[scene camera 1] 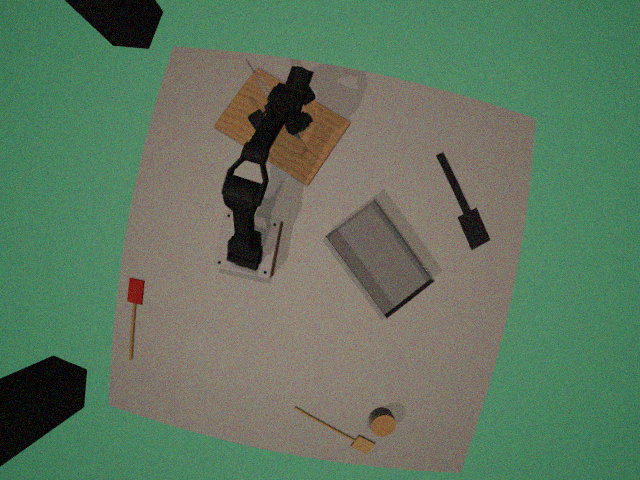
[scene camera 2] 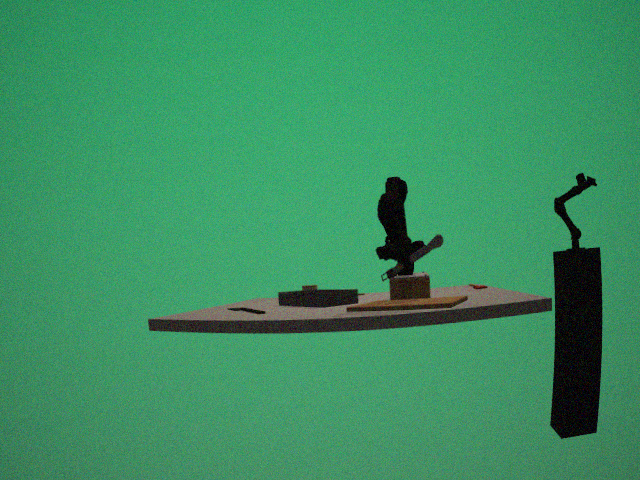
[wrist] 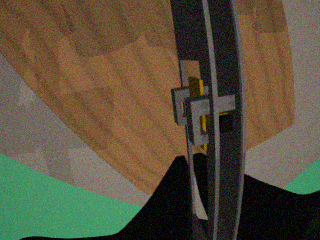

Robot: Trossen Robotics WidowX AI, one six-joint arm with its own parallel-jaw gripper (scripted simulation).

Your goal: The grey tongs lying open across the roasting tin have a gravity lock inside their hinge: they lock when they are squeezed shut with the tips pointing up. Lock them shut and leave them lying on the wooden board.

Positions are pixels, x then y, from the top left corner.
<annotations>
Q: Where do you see a black spatula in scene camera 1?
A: At 472, 225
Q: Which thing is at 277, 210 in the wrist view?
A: The gripper.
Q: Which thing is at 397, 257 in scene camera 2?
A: The gripper.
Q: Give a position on a roasting tin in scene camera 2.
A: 312, 298
</annotations>
